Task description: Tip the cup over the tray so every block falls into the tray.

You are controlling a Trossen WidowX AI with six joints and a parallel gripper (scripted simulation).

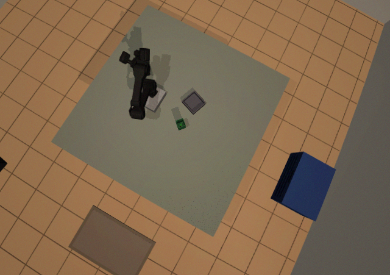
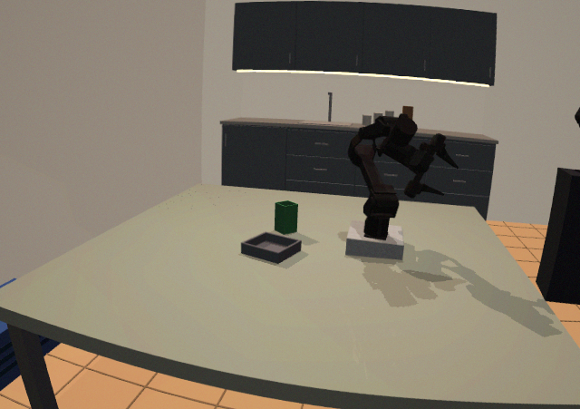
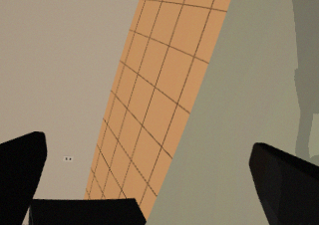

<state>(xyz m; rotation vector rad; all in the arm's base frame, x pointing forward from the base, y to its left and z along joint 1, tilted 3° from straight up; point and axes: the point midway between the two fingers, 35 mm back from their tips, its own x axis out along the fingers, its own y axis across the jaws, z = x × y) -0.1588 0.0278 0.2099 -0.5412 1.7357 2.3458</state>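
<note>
Now: the bright green block 500 mm ahead of my gripper tip, 190 mm below it and 90 mm to the right of it. Round my gripper tip: square green cup (500 mm ahead, 210 mm below, 90 mm to the right); shallow dark grey tray (480 mm ahead, 240 mm below, 100 mm to the left).
</note>
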